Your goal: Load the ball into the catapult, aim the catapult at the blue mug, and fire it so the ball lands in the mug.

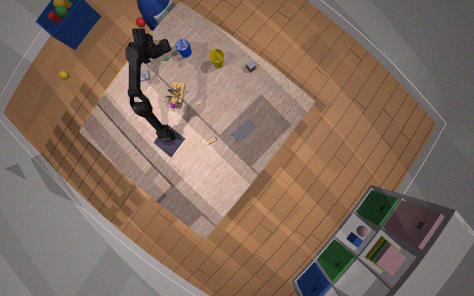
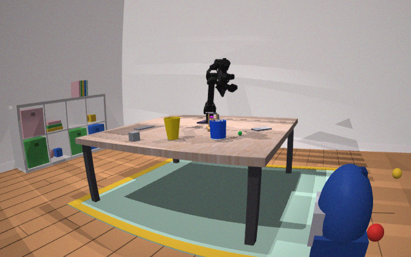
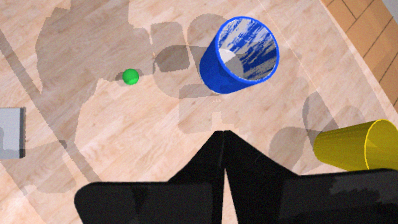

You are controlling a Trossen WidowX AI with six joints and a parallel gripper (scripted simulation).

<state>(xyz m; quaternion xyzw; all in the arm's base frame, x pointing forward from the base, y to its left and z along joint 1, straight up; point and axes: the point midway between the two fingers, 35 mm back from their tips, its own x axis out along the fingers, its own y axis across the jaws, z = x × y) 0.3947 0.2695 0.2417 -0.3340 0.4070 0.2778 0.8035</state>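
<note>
My gripper tip is now 23 cm past the purple ball, 18 cm to the left of it and 16 cm above it. From my gripper tip the other things lie so: blue mug (19 cm below, 14 cm ahead, 2 cm to the left); wooden catapult (17 cm below, 17 cm behind, 14 cm to the right); small green ball (21 cm below, 11 cm to the left, 1 cm ahead).
</note>
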